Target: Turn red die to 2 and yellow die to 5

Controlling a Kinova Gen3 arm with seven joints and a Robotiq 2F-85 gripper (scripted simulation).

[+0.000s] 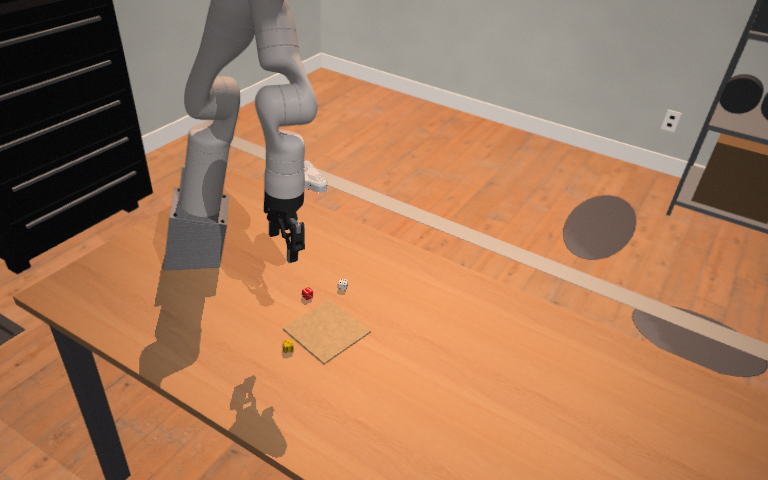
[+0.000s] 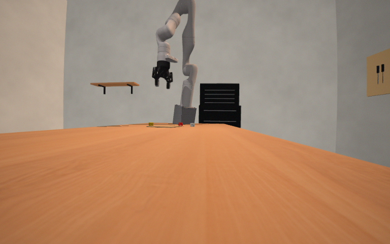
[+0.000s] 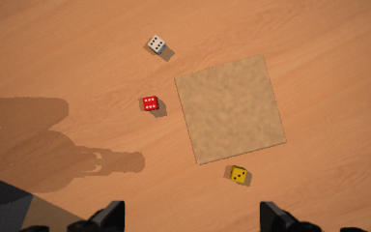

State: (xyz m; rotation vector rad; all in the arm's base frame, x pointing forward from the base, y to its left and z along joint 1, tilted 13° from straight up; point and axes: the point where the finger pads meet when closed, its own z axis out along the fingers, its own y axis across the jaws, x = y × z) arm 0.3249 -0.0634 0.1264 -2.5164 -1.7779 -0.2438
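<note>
The red die is 4 cm behind my hand, 10 cm to the left of it and 22 cm below it. Round my hand: white die: 18 cm to the left, 22 cm below; then yellow die: 5 cm ahead, 4 cm to the right, 22 cm below; then tan mat: 7 cm ahead, 5 cm to the left, 23 cm below.
</note>
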